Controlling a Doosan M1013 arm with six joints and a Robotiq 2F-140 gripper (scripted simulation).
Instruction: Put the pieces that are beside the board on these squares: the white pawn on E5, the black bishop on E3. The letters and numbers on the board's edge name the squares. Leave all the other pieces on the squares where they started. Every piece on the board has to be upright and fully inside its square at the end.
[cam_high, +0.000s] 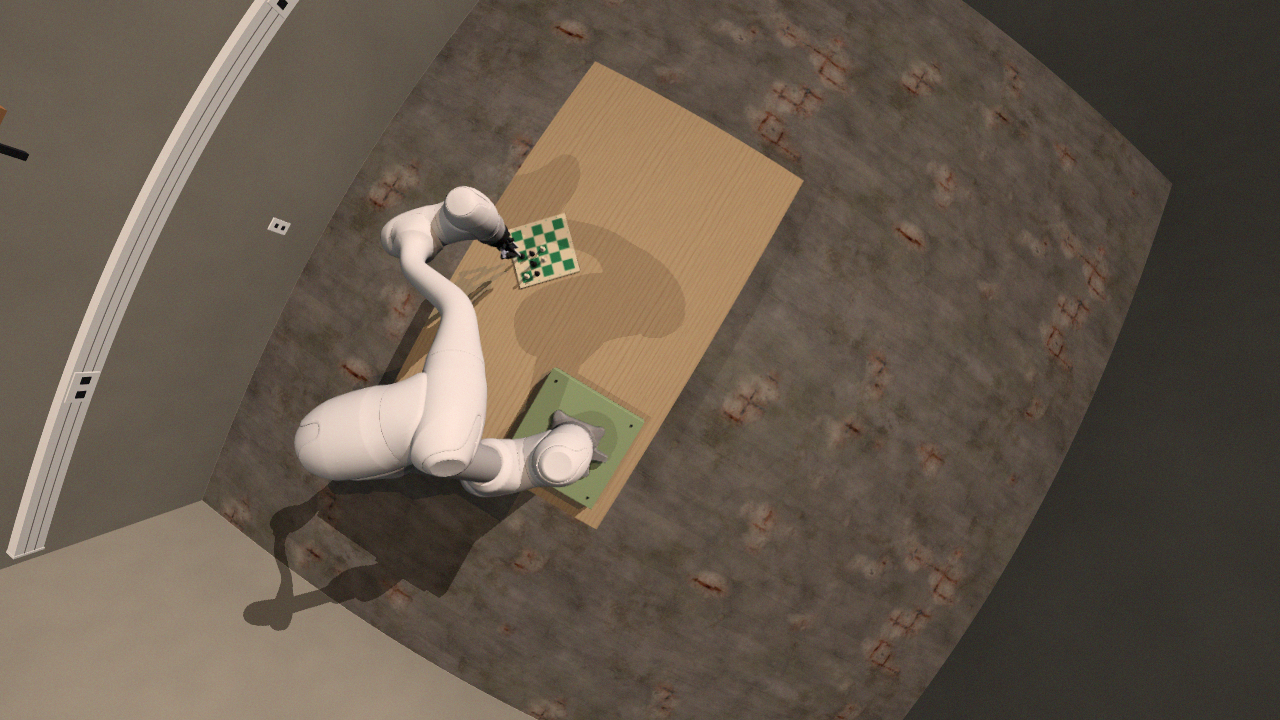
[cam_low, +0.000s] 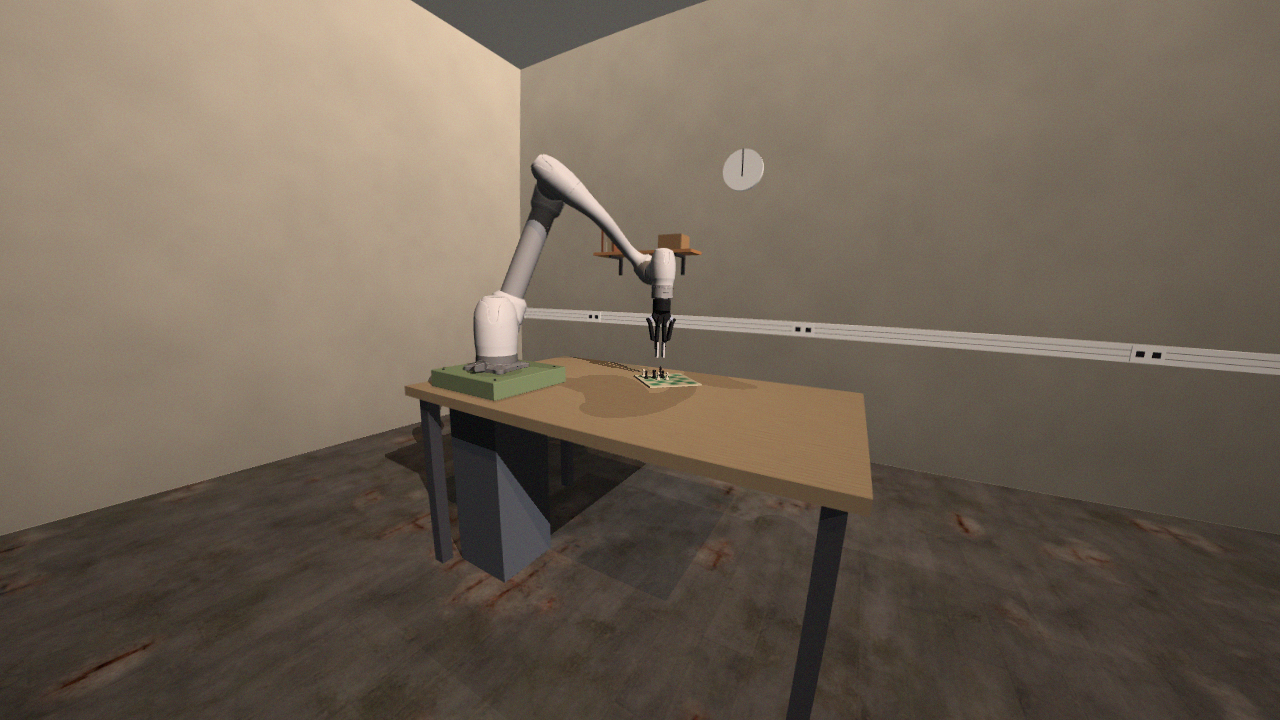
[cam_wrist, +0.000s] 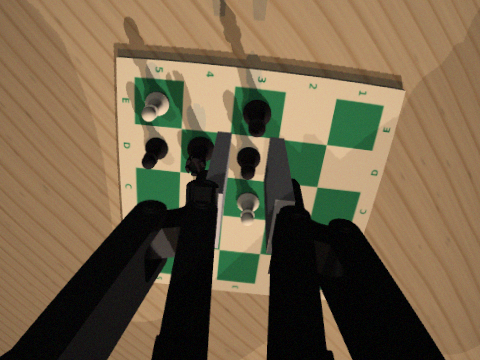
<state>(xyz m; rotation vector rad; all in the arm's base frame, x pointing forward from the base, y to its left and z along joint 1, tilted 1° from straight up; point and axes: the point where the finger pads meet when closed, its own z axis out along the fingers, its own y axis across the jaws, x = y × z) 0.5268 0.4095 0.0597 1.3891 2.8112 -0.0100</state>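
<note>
Now: the chessboard 12 cm below my hand, 6 cm to the right of it and 5 cm ahead of it.
</note>
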